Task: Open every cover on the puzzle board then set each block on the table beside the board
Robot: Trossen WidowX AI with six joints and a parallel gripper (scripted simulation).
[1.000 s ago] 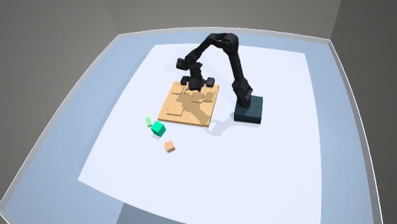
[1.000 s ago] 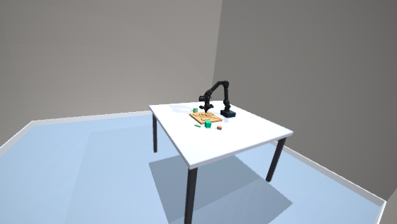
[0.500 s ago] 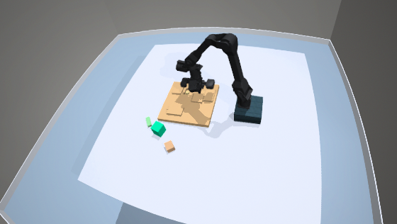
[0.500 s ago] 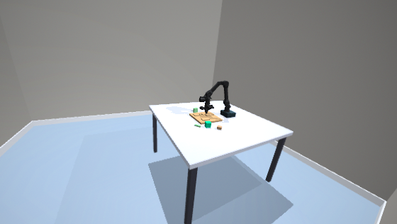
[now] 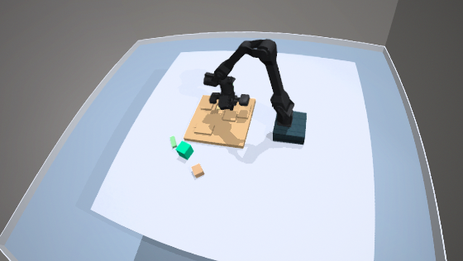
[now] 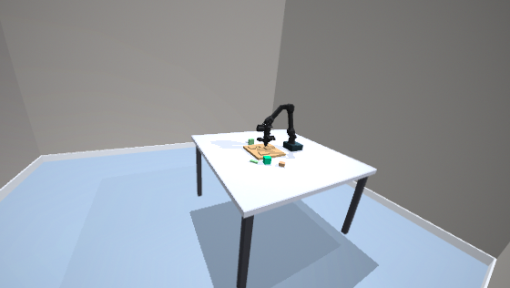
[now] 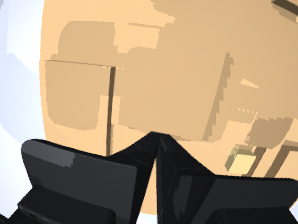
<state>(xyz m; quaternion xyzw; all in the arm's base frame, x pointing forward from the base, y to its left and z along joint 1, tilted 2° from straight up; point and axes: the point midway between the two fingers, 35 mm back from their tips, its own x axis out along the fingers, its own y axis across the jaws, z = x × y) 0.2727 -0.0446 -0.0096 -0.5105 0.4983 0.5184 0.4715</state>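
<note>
Now: the tan puzzle board 60 mm to the left of my gripper tip and 30 mm ahead of it. Round my gripper tip: tan cube 350 mm to the left, 40 mm ahead, 10 mm below; light green bar 240 mm ahead, 230 mm to the left, 20 mm below; green cube 270 mm to the left, 140 mm ahead.
</note>
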